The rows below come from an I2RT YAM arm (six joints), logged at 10 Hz.
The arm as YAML. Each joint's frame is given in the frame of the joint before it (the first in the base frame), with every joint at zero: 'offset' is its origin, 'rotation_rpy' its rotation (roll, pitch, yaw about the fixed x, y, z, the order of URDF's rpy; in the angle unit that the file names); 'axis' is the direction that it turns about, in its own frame. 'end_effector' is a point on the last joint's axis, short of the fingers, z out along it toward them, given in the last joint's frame.
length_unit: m
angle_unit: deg
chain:
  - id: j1
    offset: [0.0, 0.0, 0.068]
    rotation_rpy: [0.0, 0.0, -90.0]
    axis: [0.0, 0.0, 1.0]
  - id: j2
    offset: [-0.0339, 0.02, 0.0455]
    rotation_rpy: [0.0, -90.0, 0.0]
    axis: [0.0, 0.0, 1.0]
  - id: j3
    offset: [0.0, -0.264, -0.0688]
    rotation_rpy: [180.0, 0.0, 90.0]
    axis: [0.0, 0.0, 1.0]
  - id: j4
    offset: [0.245, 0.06, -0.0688]
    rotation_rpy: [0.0, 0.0, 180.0]
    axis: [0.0, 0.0, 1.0]
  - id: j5
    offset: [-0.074, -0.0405, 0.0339]
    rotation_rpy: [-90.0, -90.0, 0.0]
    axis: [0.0, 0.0, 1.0]
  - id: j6
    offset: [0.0, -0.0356, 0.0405]
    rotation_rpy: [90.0, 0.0, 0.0]
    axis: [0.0, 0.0, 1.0]
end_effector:
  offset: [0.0, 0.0, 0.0]
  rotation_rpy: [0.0, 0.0, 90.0]
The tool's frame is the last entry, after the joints.
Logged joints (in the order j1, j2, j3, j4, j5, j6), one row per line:
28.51, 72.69, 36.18, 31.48, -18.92, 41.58
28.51, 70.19, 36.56, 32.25, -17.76, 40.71
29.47, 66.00, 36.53, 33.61, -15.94, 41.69
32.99, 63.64, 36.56, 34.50, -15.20, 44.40
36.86, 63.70, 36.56, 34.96, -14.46, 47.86
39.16, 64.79, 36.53, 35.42, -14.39, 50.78
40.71, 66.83, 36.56, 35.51, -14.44, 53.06
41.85, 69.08, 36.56, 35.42, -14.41, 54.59
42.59, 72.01, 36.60, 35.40, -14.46, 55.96
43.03, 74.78, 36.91, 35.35, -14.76, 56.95
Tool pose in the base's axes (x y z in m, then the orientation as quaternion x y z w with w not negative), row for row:
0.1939, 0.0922, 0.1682, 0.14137, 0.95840, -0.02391, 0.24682
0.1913, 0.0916, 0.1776, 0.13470, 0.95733, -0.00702, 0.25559
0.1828, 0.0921, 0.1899, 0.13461, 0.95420, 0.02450, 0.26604
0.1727, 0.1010, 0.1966, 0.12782, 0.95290, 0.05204, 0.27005
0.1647, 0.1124, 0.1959, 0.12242, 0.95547, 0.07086, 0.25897
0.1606, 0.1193, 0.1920, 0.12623, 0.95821, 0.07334, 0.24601
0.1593, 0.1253, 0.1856, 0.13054, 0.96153, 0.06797, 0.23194
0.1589, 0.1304, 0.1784, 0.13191, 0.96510, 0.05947, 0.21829
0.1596, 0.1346, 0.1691, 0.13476, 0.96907, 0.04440, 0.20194
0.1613, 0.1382, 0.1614, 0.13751, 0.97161, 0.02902, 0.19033
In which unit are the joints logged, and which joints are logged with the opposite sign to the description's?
The joints are logged in degrees. Opposite sign: j4, j5.
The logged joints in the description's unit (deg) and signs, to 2 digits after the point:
28.51, 72.69, 36.18, -31.48, 18.92, 41.58
28.51, 70.19, 36.56, -32.25, 17.76, 40.71
29.47, 66.00, 36.53, -33.61, 15.94, 41.69
32.99, 63.64, 36.56, -34.50, 15.20, 44.40
36.86, 63.70, 36.56, -34.96, 14.46, 47.86
39.16, 64.79, 36.53, -35.42, 14.39, 50.78
40.71, 66.83, 36.56, -35.51, 14.44, 53.06
41.85, 69.08, 36.56, -35.42, 14.41, 54.59
42.59, 72.01, 36.60, -35.40, 14.46, 55.96
43.03, 74.78, 36.91, -35.35, 14.76, 56.95

